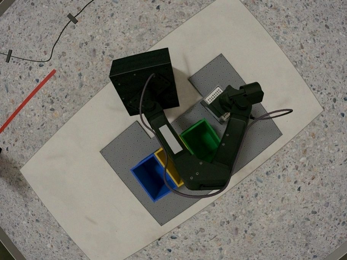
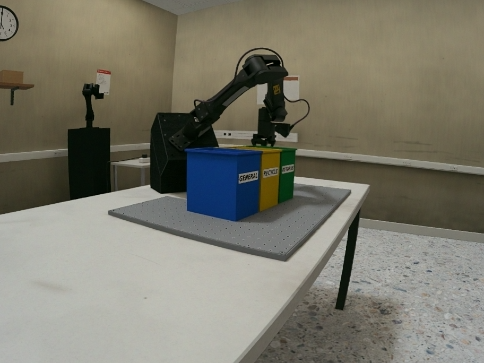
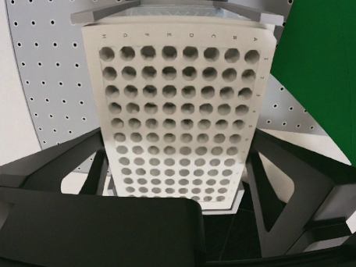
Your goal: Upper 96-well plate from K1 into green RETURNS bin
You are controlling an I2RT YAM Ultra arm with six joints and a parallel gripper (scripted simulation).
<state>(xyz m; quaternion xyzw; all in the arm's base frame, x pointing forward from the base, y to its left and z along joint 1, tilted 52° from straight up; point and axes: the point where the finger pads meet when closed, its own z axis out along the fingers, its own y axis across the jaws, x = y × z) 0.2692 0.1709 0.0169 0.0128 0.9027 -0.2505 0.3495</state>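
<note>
Now: hand 190 mm to the left of the green returns bin, 40 mm above it and 20 mm short of it. Also, from my hand: yellow bin (310 mm to the right, 40 mm below, 30 mm behind); 96-well plate (right at my hand); blue bin (430 mm to the right, 80 mm behind, 40 mm below).
</note>
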